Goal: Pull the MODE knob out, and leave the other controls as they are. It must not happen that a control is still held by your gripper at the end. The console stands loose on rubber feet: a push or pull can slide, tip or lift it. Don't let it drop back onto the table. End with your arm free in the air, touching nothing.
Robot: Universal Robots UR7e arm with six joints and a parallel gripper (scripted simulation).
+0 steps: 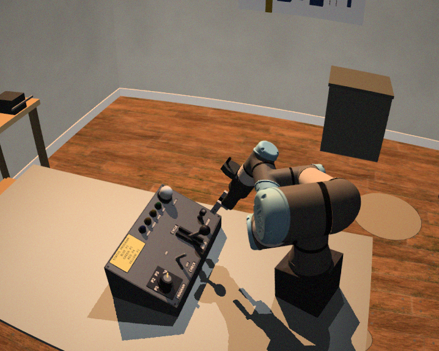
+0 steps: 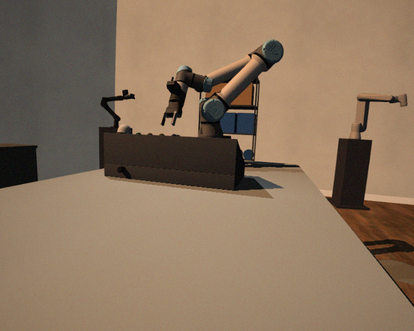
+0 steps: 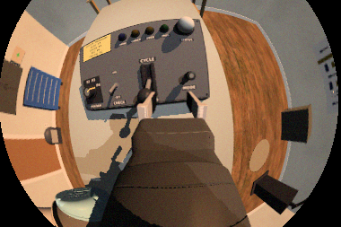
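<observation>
The mode knob is 11 cm below my hand, 8 cm ahead of it and 7 cm to the right of it. From my hand the other things lie so: dark console 14 cm below, 13 cm ahead, 10 cm to the left; then black-ball lever 10 cm below, 7 cm ahead, 5 cm to the left; then program selector 28 cm to the left, 13 cm ahead, 12 cm below.
</observation>
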